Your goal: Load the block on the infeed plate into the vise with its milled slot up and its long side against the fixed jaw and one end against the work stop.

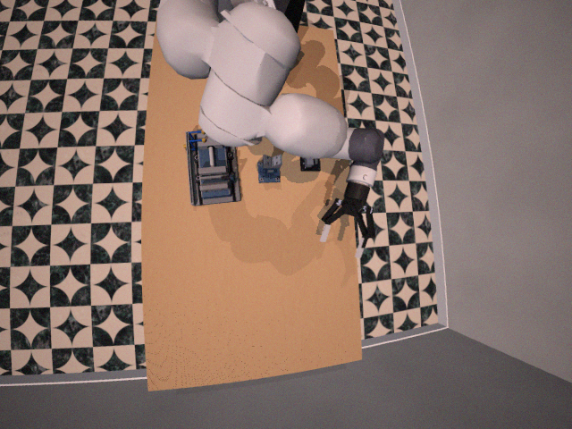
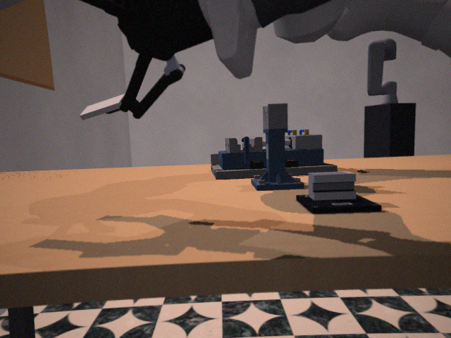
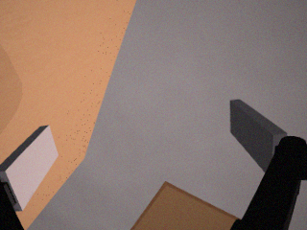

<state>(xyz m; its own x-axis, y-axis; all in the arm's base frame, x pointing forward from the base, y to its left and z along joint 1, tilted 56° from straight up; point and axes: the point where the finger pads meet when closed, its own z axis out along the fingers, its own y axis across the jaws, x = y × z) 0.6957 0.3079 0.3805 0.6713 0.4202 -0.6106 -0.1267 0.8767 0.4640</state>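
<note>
Right now the part is 36 cm behind my hand, 18 cm below it and 11 cm to the left of it. Also, from my hand: fixed jaw 38 cm behind, 31 cm to the right, 13 cm below; then work stop 39 cm behind, 25 cm to the right, 12 cm below; then infeed plate 35 cm behind, 20 cm below, 12 cm to the left.
</note>
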